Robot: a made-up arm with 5 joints.
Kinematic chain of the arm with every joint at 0, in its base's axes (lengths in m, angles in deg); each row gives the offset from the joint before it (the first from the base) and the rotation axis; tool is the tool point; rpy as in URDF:
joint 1: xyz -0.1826 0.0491 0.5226 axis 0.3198 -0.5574 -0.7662
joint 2: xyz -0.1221 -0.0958 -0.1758 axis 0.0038 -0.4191 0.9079
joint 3: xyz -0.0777 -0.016 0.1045 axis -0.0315 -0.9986 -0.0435
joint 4: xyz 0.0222 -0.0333 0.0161 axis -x
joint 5: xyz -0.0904 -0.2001 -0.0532 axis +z
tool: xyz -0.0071 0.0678 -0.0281 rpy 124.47 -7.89 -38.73
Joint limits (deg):
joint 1: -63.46..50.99
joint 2: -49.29..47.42
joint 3: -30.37..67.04
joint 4: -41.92..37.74
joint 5: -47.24..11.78
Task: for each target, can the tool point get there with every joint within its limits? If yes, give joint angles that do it. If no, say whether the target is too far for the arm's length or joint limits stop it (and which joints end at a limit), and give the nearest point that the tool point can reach.
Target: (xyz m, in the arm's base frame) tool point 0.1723 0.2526 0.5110
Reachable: no: joint limits stop it (at a limit: joint 1, joint 2, joint 3, joint 5) | nearest point -0.0726 -0.1506 0.4537 | short by 0.475 m
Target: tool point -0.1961 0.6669 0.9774
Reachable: no: too far | nearest point -0.3735 0.2560 0.3519 | short by 0.769 m
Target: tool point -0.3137 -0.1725 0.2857
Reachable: yes | joints 23.07 34.16 42.55 -5.81 -9.96
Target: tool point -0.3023 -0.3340 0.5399
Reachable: yes | joints -42.90 -2.77 -22.70 -17.15 -30.57
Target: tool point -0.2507 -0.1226 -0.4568
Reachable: no: too far | nearest point -0.3313 -0.0256 0.1438 | short by 0.614 m
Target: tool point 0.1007 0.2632 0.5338
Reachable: no: joint limits stop it (at a limit: joint 1, joint 2, joint 3, joint 5) | nearest point -0.0929 -0.1393 0.4516 | short by 0.454 m
